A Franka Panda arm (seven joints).
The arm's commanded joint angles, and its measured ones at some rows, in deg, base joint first. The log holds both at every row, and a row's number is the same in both.
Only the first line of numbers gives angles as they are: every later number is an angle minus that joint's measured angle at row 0.
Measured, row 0:
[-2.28, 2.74, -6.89, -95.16, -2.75, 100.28, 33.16]
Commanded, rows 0 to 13:
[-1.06, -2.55, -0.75, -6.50, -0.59, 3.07, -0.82]
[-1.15, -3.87, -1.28, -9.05, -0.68, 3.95, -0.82]
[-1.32, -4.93, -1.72, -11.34, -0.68, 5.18, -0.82]
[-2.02, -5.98, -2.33, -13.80, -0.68, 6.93, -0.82]
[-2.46, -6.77, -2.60, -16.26, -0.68, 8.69, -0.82]
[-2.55, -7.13, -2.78, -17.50, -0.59, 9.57, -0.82]
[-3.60, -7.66, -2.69, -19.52, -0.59, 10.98, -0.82]
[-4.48, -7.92, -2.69, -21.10, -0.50, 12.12, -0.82]
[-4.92, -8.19, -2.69, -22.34, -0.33, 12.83, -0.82]
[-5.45, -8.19, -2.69, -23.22, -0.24, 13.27, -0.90]
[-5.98, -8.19, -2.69, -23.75, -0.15, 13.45, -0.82]
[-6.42, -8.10, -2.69, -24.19, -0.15, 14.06, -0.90]
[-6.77, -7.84, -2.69, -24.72, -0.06, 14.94, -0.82]
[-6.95, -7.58, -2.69, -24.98, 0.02, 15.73, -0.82]
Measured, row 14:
[-5.82, -6.64, -3.18, -22.65, -0.02, 12.99, -0.02]
